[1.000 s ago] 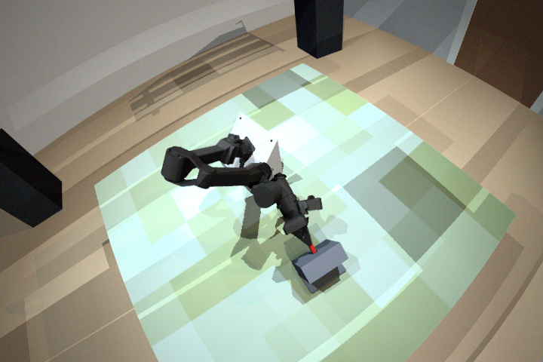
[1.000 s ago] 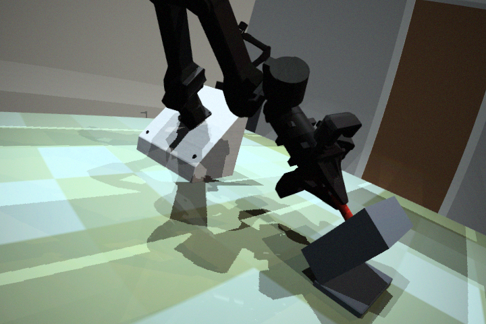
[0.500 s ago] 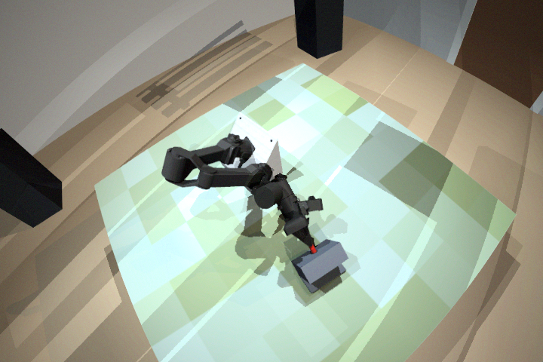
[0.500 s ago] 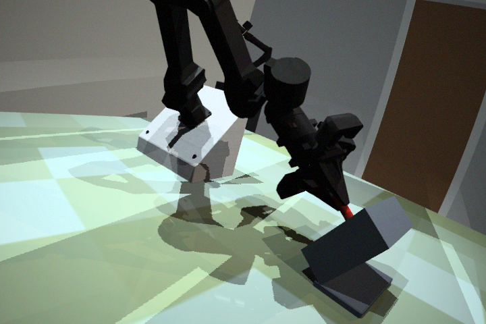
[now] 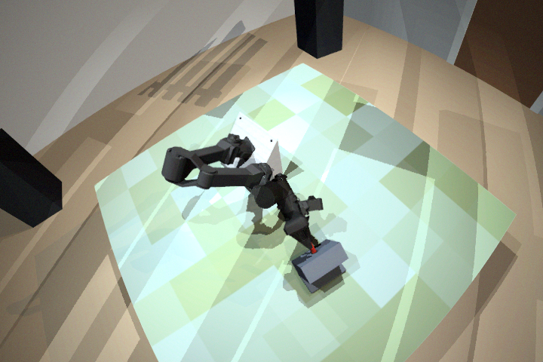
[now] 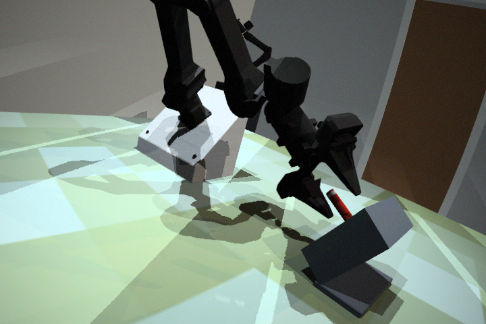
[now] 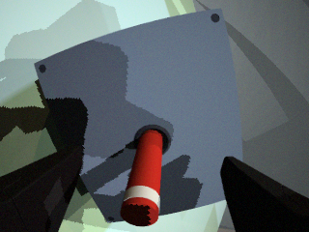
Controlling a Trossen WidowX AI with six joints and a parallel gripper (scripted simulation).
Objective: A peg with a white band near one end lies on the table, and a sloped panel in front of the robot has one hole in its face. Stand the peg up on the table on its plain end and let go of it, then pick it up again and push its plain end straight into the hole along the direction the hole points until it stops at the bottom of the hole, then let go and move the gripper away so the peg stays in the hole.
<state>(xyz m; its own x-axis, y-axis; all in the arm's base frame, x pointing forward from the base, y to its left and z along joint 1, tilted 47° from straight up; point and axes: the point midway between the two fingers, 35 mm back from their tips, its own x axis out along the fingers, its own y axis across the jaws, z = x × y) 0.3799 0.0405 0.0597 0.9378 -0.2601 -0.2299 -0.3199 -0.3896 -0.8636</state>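
My gripper tip is now 10 mm past the peg. Also, from my gripper tip: sloped panel (40 mm ahead, 30 mm below); then flat foot (70 mm ahead, 90 mm below).
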